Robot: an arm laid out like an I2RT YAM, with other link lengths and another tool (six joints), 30 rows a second.
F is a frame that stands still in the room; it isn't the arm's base.
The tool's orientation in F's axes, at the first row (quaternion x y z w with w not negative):
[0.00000 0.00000 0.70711 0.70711]
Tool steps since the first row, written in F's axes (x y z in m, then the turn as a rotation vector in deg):
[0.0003 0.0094 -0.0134 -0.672 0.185 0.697]
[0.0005 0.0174 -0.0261 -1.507 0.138 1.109]
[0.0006 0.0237 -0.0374 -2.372 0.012 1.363]
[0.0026 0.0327 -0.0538 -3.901 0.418 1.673]
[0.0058 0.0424 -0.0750 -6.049 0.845 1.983]
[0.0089 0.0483 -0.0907 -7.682 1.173 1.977]
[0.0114 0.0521 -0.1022 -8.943 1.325 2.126]
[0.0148 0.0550 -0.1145 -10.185 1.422 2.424]
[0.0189 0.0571 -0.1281 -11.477 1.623 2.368]
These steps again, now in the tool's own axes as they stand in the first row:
[0.0094 -0.0003 -0.0134 0.185 0.672 0.697]
[0.0174 -0.0005 -0.0261 0.138 1.507 1.109]
[0.0237 -0.0006 -0.0374 0.012 2.372 1.363]
[0.0327 -0.0026 -0.0538 0.418 3.901 1.673]
[0.0424 -0.0058 -0.0750 0.845 6.049 1.983]
[0.0483 -0.0089 -0.0907 1.173 7.682 1.977]
[0.0521 -0.0114 -0.1022 1.325 8.943 2.126]
[0.0550 -0.0148 -0.1145 1.422 10.185 2.424]
[0.0571 -0.0189 -0.1281 1.623 11.477 2.368]

